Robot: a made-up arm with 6 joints. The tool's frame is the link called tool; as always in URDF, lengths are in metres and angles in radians. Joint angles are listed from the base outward. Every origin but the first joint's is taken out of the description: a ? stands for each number. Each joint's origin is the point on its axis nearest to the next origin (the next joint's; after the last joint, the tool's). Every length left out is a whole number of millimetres.
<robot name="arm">
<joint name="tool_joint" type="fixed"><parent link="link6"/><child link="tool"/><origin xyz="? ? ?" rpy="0 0 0"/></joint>
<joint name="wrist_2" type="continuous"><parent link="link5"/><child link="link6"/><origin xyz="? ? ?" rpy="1.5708 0 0"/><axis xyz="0 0 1"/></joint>
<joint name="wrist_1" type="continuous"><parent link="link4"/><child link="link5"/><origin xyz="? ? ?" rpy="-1.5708 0 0"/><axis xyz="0 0 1"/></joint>
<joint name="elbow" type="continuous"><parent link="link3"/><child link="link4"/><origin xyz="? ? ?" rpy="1.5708 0 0"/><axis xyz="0 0 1"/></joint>
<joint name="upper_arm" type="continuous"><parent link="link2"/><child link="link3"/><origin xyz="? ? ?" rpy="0 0 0"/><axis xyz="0 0 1"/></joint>
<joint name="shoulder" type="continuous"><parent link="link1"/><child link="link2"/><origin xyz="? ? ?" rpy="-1.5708 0 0"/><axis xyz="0 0 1"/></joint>
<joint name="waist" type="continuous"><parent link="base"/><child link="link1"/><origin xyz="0 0 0.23" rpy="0 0 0"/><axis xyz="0 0 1"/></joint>
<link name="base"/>
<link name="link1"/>
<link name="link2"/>
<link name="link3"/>
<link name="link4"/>
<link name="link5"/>
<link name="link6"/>
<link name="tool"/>
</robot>
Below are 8 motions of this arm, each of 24 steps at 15 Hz.
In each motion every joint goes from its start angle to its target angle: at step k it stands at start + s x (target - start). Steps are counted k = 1, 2, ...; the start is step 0. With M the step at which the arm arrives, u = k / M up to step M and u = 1 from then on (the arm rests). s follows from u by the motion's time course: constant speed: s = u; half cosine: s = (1 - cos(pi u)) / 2; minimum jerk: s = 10 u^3 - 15 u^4 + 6 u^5.
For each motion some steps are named. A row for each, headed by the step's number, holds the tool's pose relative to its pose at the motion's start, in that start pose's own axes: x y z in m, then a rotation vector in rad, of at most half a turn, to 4 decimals.
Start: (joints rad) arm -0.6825 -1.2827 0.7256 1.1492 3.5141 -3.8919
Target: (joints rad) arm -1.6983 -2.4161 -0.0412 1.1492 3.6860 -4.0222
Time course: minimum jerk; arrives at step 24
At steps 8, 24:
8: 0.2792 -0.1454 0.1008 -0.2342 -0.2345 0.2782
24: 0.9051 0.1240 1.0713 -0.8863 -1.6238 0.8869

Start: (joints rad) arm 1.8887 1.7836 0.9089 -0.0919 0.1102 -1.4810
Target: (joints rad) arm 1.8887 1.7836 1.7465 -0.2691 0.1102 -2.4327
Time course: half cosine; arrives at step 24
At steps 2, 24:
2: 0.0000 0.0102 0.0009 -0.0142 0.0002 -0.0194
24: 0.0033 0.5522 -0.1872 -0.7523 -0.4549 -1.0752

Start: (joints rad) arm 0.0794 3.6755 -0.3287 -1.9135 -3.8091 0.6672
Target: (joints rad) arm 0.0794 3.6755 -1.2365 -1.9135 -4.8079 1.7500
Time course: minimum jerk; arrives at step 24
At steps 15, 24:
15: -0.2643 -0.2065 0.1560 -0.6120 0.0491 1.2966
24: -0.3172 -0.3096 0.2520 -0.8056 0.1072 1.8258

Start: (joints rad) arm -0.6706 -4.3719 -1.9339 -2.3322 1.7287 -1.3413
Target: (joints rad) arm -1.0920 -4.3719 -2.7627 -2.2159 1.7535 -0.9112
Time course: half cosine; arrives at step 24
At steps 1, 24:
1: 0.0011 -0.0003 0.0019 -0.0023 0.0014 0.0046
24: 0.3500 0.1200 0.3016 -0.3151 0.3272 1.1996

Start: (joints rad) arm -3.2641 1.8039 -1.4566 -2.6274 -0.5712 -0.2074
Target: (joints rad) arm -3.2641 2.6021 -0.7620 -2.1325 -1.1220 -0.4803
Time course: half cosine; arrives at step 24
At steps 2, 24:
2: -0.0201 0.0045 0.0022 0.0007 -0.0320 0.0093
24: -0.9709 -0.0044 -0.6187 0.1366 -1.5853 0.9021

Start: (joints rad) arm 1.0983 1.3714 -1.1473 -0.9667 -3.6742 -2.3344
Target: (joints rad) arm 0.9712 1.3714 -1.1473 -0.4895 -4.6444 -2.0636
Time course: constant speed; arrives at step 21
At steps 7, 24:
7: 0.0386 -0.0375 0.0039 0.2904 0.1474 0.0024
24: 0.0977 -0.1018 -0.0235 0.9504 0.2907 0.0742

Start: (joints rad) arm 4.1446 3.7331 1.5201 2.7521 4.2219 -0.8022
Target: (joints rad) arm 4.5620 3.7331 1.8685 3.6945 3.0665 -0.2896
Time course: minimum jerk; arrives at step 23
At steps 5, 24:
5: -0.0065 0.0022 0.0182 0.1384 -0.0255 0.0075
24: -0.1316 0.0776 0.1856 1.4691 -0.6023 -0.5567

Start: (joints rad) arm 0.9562 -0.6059 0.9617 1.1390 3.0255 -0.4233
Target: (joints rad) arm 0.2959 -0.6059 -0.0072 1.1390 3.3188 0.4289
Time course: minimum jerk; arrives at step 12
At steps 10, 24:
10: -0.2570 0.3043 0.1766 0.8946 -0.0487 1.4439
24: -0.2731 0.3055 0.1888 0.9310 -0.0545 1.4976

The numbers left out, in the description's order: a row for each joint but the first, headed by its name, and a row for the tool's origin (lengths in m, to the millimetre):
tool: 0 0 0
wrist_2: 0 -0.118 0
wrist_1: 0 0 0
elbow: 0 -0.6 0
upper_arm: 0 -0.442 0
shoulder: 0 0.035 0

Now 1 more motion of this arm.
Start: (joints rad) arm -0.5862 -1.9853 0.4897 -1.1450 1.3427 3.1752
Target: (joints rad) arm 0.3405 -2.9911 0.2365 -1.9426 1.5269 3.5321
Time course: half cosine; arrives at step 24
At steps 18, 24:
18: -0.7743 0.8820 -0.2532 -1.2883 -0.6019 1.2255
24: -0.9015 0.8856 -0.4121 -1.5860 -0.7142 1.3676

